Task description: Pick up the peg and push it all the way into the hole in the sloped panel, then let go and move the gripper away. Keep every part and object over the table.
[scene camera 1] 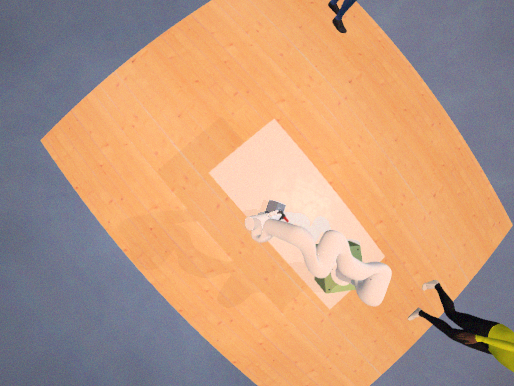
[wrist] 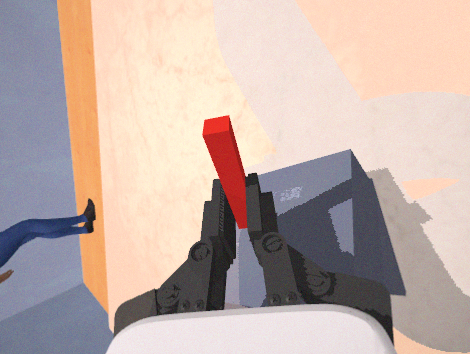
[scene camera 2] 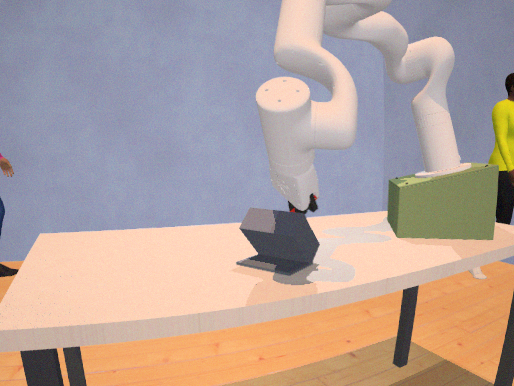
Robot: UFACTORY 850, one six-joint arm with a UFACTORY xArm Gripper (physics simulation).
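The red square peg (scene camera 1: 286,219) (scene camera 2: 293,210) (wrist: 225,161) is held between the black fingers of my gripper (scene camera 1: 281,215) (scene camera 2: 303,205) (wrist: 239,190), which is shut on it. In the wrist view one end sticks out past the fingertips, slanting up and left. The dark blue-grey block with the sloped panel (scene camera 1: 275,206) (scene camera 2: 282,234) (wrist: 320,200) stands tilted on its thin base plate. In scene camera 2 my gripper is behind and above the block's top edge. In the wrist view the block lies behind and right of the fingers. I cannot make out the hole in any view.
The pale table (scene camera 1: 265,150) (scene camera 2: 125,275) (wrist: 150,100) carries the block and the green robot stand (scene camera 1: 336,286) (scene camera 2: 445,207). The white arm reaches over from the stand. The table's edge is at the left in the wrist view. People stand on the floor beyond the table.
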